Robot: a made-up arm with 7 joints.
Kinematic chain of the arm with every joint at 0, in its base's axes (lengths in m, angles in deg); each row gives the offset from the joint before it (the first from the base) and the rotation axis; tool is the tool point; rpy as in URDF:
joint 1: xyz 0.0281 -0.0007 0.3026 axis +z
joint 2: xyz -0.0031 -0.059 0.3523 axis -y
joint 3: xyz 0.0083 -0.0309 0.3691 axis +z
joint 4: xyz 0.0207 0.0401 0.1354 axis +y
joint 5: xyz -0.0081 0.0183 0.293 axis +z
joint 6: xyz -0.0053 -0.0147 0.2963 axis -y
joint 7: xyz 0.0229 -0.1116 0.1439 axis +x
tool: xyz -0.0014 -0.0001 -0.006 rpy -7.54 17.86 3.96
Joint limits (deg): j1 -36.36..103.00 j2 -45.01..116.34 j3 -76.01..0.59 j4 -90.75..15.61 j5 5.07..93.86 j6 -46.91..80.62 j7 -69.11..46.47
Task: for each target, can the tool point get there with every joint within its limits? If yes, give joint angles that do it. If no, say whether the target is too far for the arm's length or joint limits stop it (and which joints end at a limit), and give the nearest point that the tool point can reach.
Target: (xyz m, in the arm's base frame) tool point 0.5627 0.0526 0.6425
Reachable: no: joint limits stop it (at a limit: joint 1, joint 2, joint 3, joint 4, joint 5, joint 6, joint 7) | nearest point 0.7278 0.2087 1.0636 | short by 0.479 m
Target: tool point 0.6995 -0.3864 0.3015
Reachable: no: joint limits stop it (at a limit: joint 1, joint 3, joint 4, joint 6, joint 7) | nearest point 0.3902 -0.5591 0.2349 | short by 0.360 m
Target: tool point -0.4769 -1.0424 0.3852
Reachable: yes | joints 65.36 92.67 -12.94 -33.43 58.01 -30.32 -4.14
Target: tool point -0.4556 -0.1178 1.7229
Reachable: yes | joints 2.14 19.16 -66.65 -8.84 61.62 66.26 2.36
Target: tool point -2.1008 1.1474 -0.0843
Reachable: no: too far | nearest point -1.0449 0.5537 0.2873 | short by 1.267 m
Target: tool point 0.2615 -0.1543 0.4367
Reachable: no: joint limits stop it (at a limit: joint 1, joint 3, joint 4, joint 5, joint 6, joint 7) | nearest point 0.3121 -0.4229 0.1373 | short by 0.405 m
